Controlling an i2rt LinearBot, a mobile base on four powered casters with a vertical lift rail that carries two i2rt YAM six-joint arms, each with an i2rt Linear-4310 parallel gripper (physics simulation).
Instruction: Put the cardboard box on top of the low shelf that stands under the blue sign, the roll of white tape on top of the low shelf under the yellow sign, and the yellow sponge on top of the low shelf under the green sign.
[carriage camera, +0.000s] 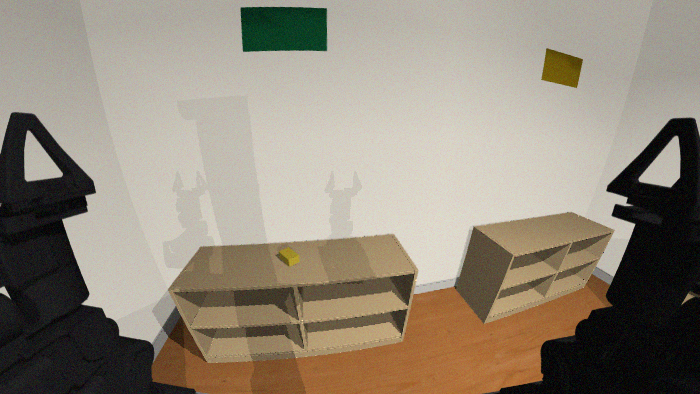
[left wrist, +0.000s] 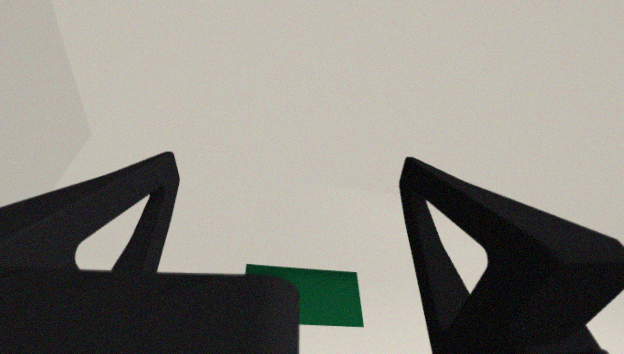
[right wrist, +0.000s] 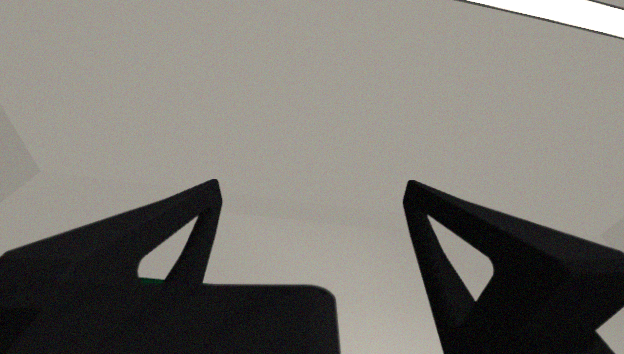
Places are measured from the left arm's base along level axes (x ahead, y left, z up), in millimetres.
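Pixels of known places: left gripper, between the fingertips: (left wrist: 290, 167); right gripper, between the fingertips: (right wrist: 313, 190).
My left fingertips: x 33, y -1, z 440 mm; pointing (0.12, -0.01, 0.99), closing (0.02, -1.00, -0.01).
Observation:
Ahead of a thing's pixels: the offset from my left fingertips to its top centre. Level surfaces: height alone.
The yellow sponge {dy -19, dx +772, dz -690 mm} (carriage camera: 289, 256) lies on top of the low shelf {dz -735 mm} (carriage camera: 372, 255) under the green sign {dy -24, dx +979, dz +506 mm} (carriage camera: 284, 29) (left wrist: 330, 300). A second low shelf (carriage camera: 545, 233) stands at the right of the carriage view, under the yellow sign (carriage camera: 562, 68); no object shows on its top. My left gripper (left wrist: 290, 167) is open and empty, raised and pointing at the wall, apart from the sponge. My right gripper (right wrist: 313, 190) is open and empty, also raised. The cardboard box, the white tape, the blue sign and its shelf do not show in these views.
A white wall (carriage camera: 425, 125) stands behind both shelves, with side walls at the left and right. Wooden floor {dz -1345 mm} (carriage camera: 450, 350) lies in front of and between the shelves. My arms cover both lower corners of the carriage view. A bright strip (right wrist: 550, 12) crosses the right wrist view's top corner.

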